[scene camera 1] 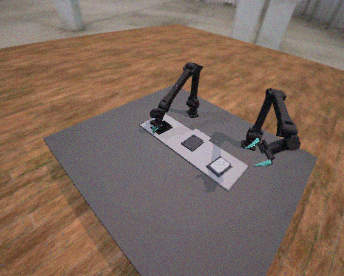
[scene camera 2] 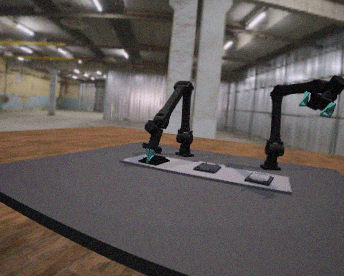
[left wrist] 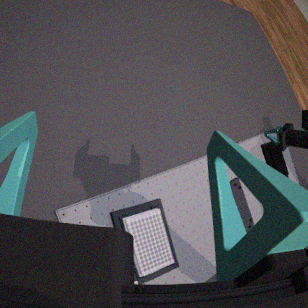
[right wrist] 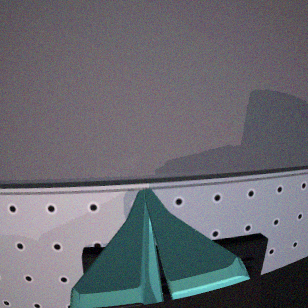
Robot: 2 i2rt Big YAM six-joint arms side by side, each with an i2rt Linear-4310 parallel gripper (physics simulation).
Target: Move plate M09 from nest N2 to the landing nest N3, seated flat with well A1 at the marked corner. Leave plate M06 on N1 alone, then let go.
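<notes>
The black plate (scene camera 1: 164,128) (scene camera 2: 160,160) (left wrist: 275,160) (right wrist: 257,246) sits at the board's far-left end in the scene views. My right gripper (scene camera 1: 155,129) (scene camera 2: 150,157) (left wrist: 263,133) (right wrist: 146,198) is low at its near edge, fingertips together and empty; the fingers partly hide the plate in the right wrist view. The pale well plate (scene camera 1: 220,165) (scene camera 2: 260,176) (left wrist: 150,242) sits in a dark nest at the right end. The dark middle nest (scene camera 1: 192,143) (scene camera 2: 207,167) bears no plate. My left gripper (scene camera 1: 250,156) (scene camera 2: 310,110) (left wrist: 124,128) is open and empty, high up. Labels cannot be read.
The pale perforated board (scene camera 1: 232,176) (scene camera 2: 281,185) (left wrist: 192,187) (right wrist: 35,227) carries the three stations in a row. It lies on the dark grey table top (scene camera 1: 150,200) (scene camera 2: 150,210). Both arm bases stand behind the board in scene camera 2.
</notes>
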